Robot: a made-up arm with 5 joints.
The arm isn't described. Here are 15 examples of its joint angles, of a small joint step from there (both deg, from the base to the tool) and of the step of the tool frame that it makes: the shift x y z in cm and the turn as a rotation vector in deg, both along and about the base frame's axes.
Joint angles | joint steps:
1: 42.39 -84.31 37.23 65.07 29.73 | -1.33 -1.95 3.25 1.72 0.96
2: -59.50 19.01 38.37 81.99 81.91 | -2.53 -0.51 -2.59 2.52 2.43
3: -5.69 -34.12 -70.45 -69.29 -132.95 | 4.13 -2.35 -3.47 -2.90 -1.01
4: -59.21 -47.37 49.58 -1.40 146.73 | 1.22 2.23 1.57 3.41 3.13
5: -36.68 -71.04 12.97 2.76 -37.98 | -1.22 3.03 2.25 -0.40 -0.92
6: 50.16 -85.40 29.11 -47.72 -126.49 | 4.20 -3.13 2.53 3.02 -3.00
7: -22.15 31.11 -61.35 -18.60 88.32 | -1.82 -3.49 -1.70 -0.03 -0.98
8: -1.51 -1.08 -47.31 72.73 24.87 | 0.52 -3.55 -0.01 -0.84 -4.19
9: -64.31 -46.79 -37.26 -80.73 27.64 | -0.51 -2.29 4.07 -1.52 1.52
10: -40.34 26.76 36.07 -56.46 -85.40 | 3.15 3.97 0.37 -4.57 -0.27
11: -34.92 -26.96 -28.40 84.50 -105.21 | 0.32 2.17 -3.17 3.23 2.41
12: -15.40 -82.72 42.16 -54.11 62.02 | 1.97 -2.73 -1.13 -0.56 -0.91
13: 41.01 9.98 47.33 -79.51 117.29 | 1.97 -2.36 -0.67 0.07 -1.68
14: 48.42 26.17 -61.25 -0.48 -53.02 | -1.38 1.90 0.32 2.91 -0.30
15: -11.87 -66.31 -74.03 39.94 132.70 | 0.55 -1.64 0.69 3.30 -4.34
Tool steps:
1: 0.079 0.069 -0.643 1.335 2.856 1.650
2: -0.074 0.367 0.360 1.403 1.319 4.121
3: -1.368 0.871 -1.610 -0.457 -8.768 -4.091
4: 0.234 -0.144 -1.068 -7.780 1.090 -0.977
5: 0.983 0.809 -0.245 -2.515 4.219 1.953
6: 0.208 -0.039 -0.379 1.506 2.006 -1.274
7: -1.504 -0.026 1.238 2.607 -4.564 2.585
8: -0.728 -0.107 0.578 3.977 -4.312 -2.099
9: 0.140 0.078 -0.176 0.395 1.435 0.108
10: 0.558 -0.799 -0.646 0.353 -0.011 -3.179
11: -0.032 -0.038 0.052 -2.982 0.645 0.894
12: -0.956 -0.286 0.059 0.995 -4.308 -1.065
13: -0.386 -0.392 0.708 -0.837 -3.229 -1.295
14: 0.808 -0.278 -0.807 3.966 3.264 1.543
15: 0.100 0.188 -0.402 -1.154 2.161 3.734
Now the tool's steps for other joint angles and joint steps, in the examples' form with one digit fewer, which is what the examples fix.
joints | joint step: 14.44 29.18 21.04 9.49 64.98 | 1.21 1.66 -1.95 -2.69 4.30
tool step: 0.41 -0.48 0.01 -2.96 -2.29 2.45
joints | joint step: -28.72 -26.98 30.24 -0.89 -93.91 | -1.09 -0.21 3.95 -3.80 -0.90
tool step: -0.04 0.27 -0.63 0.81 0.39 1.05
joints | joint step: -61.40 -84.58 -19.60 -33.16 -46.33 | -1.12 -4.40 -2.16 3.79 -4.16
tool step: -0.25 -1.13 -1.39 0.97 -4.06 3.86
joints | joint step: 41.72 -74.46 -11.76 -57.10 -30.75 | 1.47 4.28 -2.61 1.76 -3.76
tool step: 0.62 -0.25 0.85 0.14 4.52 0.87
